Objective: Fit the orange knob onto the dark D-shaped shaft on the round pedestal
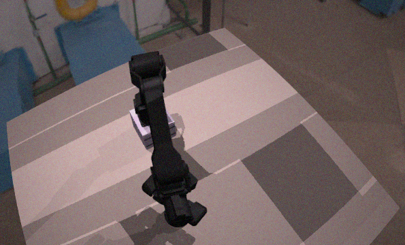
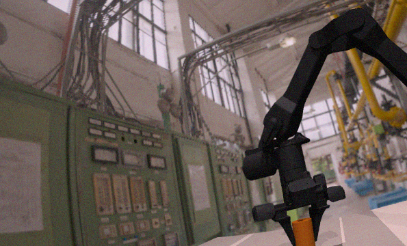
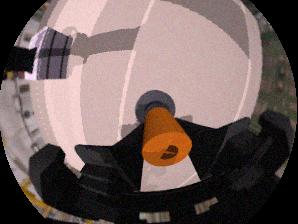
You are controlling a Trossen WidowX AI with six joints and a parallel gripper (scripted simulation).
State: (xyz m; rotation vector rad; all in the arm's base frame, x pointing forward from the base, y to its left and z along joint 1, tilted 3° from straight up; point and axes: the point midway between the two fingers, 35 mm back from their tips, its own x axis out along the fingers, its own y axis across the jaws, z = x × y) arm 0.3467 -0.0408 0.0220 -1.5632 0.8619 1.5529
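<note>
Right now the orange knob is 20 mm above my gripper tip. Also, from my gripper tip: round pedestal: 40 mm below.
</note>
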